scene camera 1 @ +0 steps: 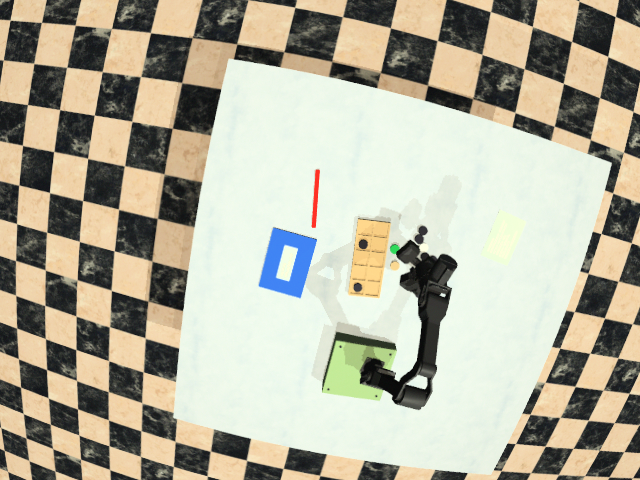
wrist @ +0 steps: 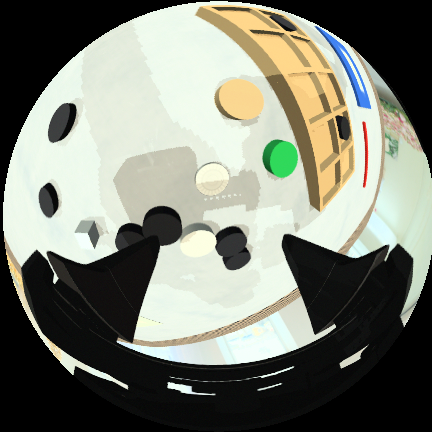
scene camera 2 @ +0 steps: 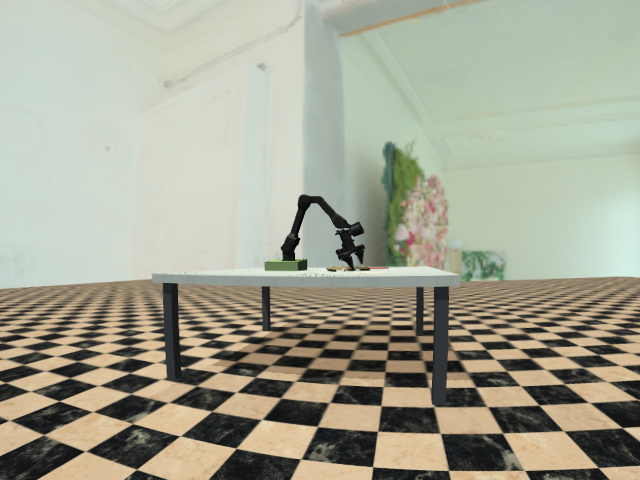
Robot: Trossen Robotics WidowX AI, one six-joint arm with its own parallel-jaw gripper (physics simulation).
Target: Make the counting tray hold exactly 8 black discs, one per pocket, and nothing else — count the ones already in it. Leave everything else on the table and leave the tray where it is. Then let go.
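Note:
The tan counting tray (scene camera 1: 378, 258) (wrist: 287, 100) holds two black discs in separate pockets, one disc (scene camera 1: 363, 243) (wrist: 343, 128) towards the far end and one (scene camera 1: 357, 286) (wrist: 284, 22) at the near end. Several loose black discs lie right of it in scene camera 1, among them a touching or overlapping pair (scene camera 1: 422, 230) (wrist: 231, 241). In the wrist view, one black disc (wrist: 162, 225) overlaps another (wrist: 131, 237) beside the left finger; two more (wrist: 62, 122) (wrist: 48, 200) lie apart at the left. My gripper (scene camera 1: 404, 267) (scene camera 2: 356, 266) (wrist: 221, 241) is open and empty, low over the table right of the tray.
A green disc (scene camera 1: 394, 249) (wrist: 280, 158) and a tan disc (scene camera 1: 394, 265) (wrist: 240, 99) lie beside the tray. Two cream discs (wrist: 212, 179) (wrist: 198, 243) and a grey cube (wrist: 87, 234) lie nearby. A blue frame (scene camera 1: 267, 263), a red bar (scene camera 1: 315, 198) and a pale yellow rectangle (scene camera 1: 504, 237) lie farther off.

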